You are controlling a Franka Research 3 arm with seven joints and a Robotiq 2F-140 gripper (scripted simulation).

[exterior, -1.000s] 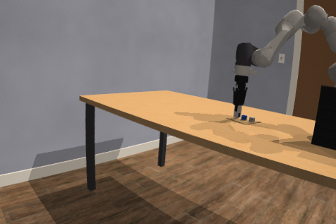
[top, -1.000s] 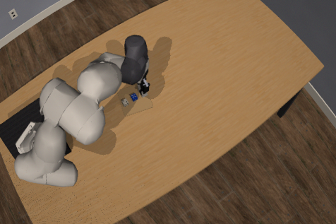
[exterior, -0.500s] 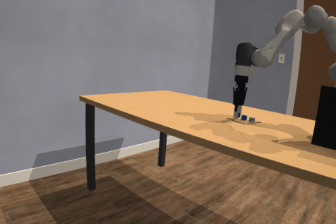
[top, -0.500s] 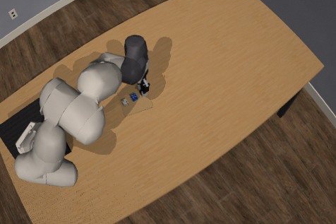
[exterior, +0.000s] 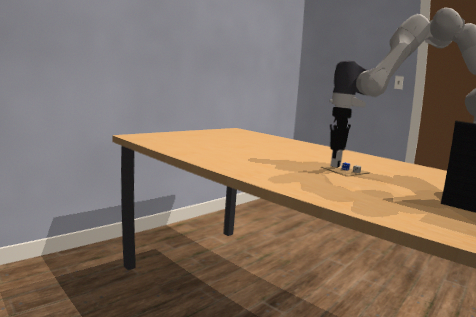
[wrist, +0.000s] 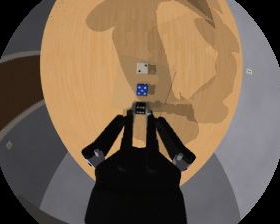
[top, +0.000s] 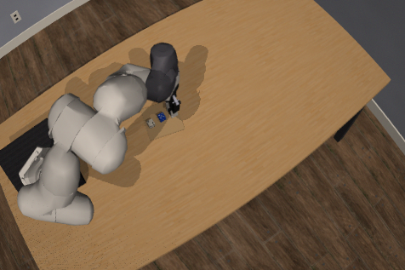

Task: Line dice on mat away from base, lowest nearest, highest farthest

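The black die is 2 cm below my hand. Round my hand: white die 10 cm behind, 2 cm below, 1 cm to the left; thin tan mat 5 cm behind, 4 cm below, 1 cm to the left; blue die 5 cm behind, 2 cm below, 1 cm to the left.
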